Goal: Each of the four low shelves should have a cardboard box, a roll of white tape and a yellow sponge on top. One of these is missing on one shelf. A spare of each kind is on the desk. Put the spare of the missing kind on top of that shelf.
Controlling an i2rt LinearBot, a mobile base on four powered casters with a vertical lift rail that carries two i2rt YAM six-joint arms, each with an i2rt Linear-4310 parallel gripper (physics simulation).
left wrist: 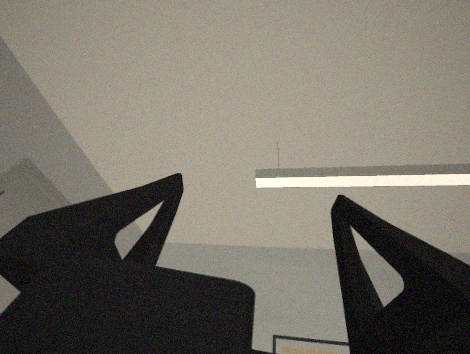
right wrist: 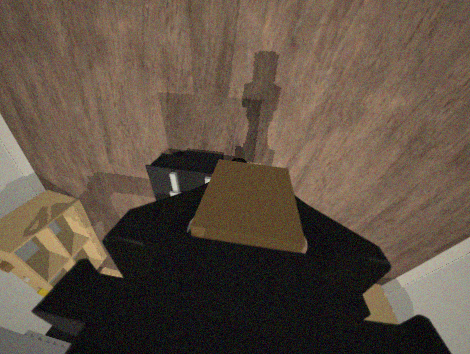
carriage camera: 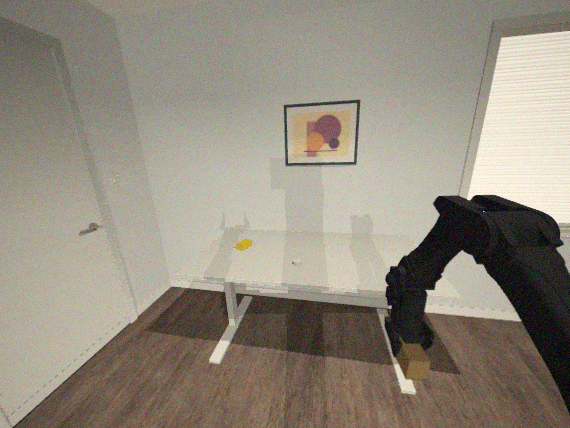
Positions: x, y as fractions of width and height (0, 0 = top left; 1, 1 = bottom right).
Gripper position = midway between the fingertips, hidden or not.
Note:
In view: the left gripper (left wrist: 0.55, 0.54), the right gripper (carriage camera: 0.71, 0.83), a cardboard box (carriage camera: 0.72, 0.84), a white desk (carriage camera: 0.61, 0.61), a framed picture (carriage camera: 0.57, 0.31), a white door (carriage camera: 0.13, 0.70) and a window (carriage camera: 0.90, 0.36).
The right gripper is seen too in the right wrist view (right wrist: 0.53, 0.54).

